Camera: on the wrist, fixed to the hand. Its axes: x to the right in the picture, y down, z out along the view.
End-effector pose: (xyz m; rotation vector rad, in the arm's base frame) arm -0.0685 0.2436 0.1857 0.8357 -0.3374 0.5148
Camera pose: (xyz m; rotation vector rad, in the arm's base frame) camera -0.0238 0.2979 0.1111 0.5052 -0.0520 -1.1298
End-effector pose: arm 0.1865 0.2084 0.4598 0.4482 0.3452 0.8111
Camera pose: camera 0.1800 0.2205 0.3582 -0.1890 0.0764 -0.7006
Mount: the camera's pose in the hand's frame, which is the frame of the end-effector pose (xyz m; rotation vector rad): 0.0176 -0.0403 -0.0926 -0.4745 -0.3589 -1.5486
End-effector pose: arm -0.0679 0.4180 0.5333 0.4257 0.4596 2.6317
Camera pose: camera -0.1022 0.4374 0.4387 0.2004 -0.0360 1.0557
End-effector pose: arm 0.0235 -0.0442 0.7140 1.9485 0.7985 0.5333
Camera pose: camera -0.0369 0.0381 0.7229 0.5568 1.4481 -0.5204
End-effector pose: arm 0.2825 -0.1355 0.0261 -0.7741 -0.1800 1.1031
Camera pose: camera 0.3661 -0.1732 -0.0198 -0.5755 -1.1514 -0.3265
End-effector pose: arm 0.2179 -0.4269 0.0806 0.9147 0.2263 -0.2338
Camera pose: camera 0.2141 -0.3782 -0.0095 0.0399 0.5924 -1.6765
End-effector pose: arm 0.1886 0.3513 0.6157 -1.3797 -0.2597 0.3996
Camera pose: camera 0.2471 0.2701 0.6379 -1.1530 -1.6403 -0.7679
